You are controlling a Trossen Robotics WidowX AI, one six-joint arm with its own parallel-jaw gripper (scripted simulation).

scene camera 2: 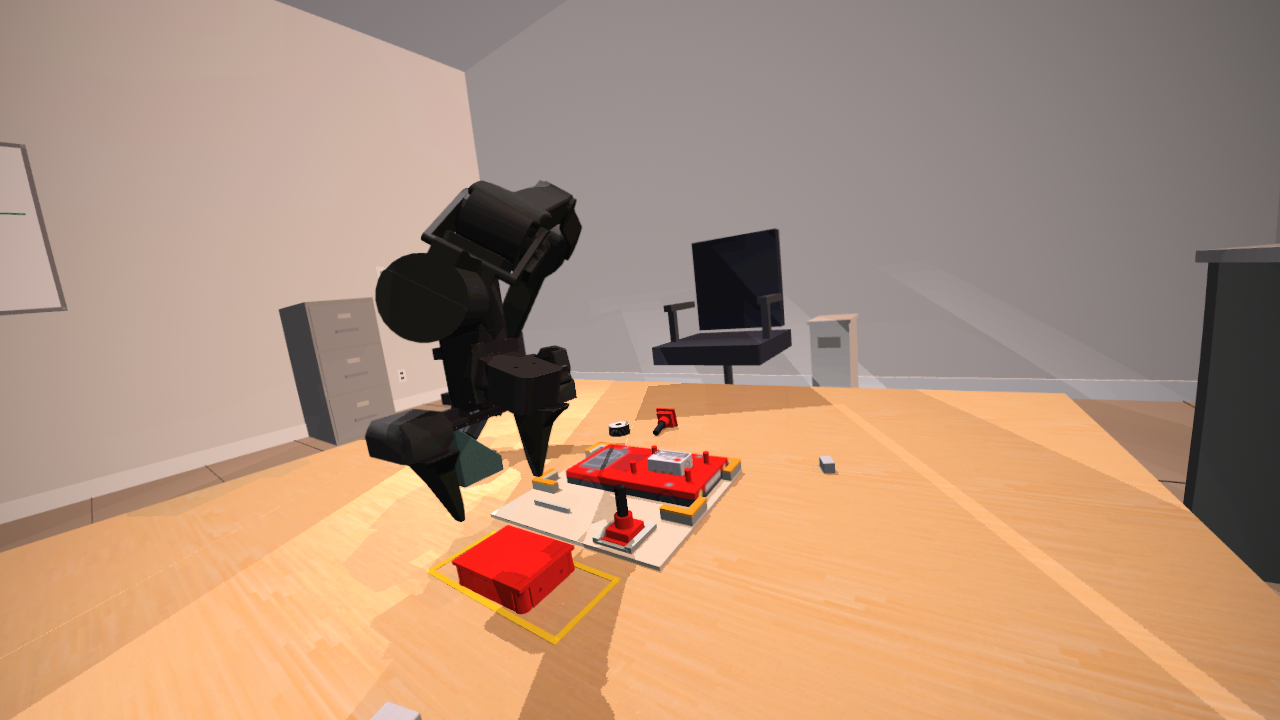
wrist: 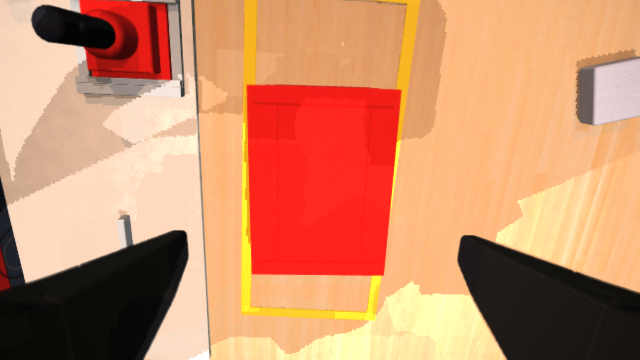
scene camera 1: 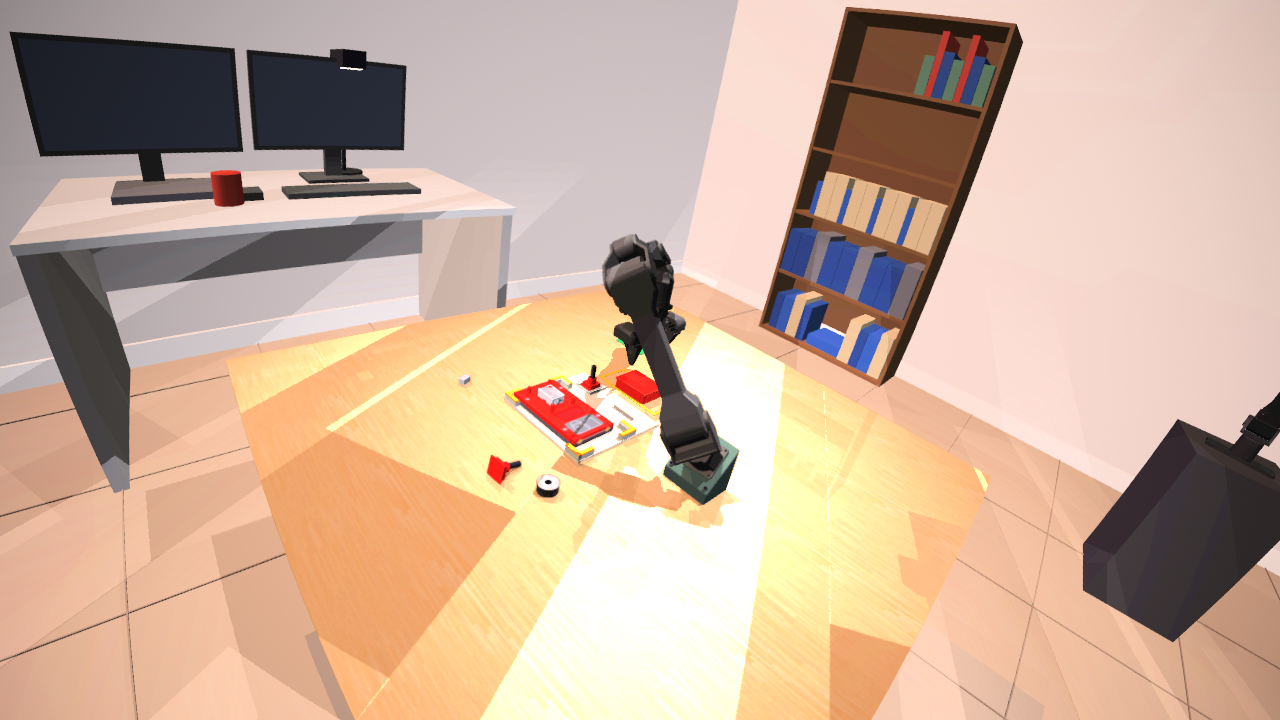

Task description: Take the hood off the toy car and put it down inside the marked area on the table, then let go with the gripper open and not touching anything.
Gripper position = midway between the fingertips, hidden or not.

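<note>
Gripper (scene camera 2: pixel 502 496) open, holding nothing. My gripper (wrist: pixel 325 246) by wrist view, also (scene camera 1: pixel 644 360). Red hood (scene camera 2: pixel 517 569), also (wrist: pixel 321 159) and (scene camera 1: pixel 635 384). Red toy car body (scene camera 2: pixel 614 464).
</note>
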